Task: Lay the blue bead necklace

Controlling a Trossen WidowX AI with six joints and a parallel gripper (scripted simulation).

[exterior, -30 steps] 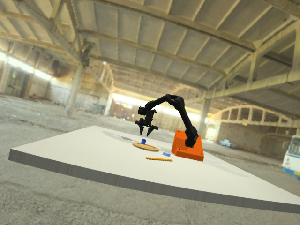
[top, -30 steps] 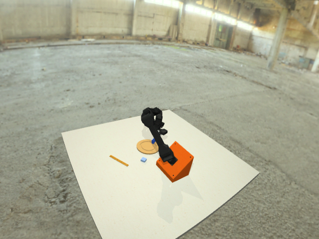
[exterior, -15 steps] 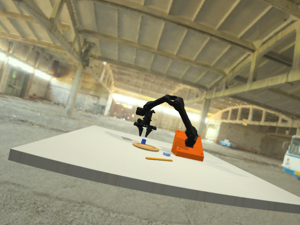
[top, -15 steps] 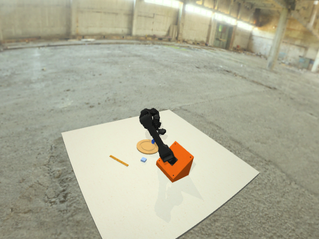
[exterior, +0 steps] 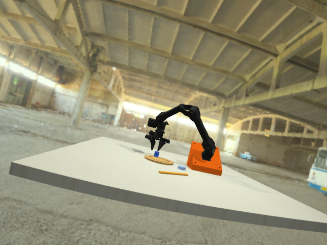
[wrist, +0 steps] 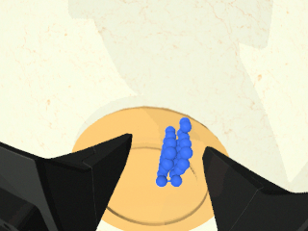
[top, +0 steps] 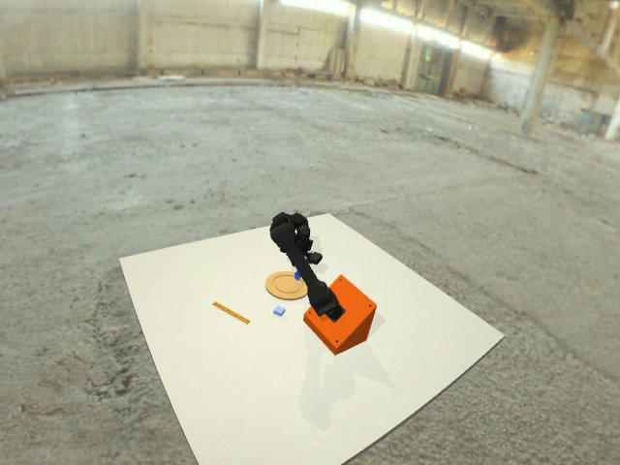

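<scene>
Right now my gripper tip is 4 cm past the round tan bead board, 8 cm to the right of it and 4 cm above it. The rest, counted from my gripper tip: flat grey tile (12 cm ahead, 15 cm to the right, 5 cm below); then small light-blue block (18 cm behind, 20 cm to the left, 4 cm below).
</scene>
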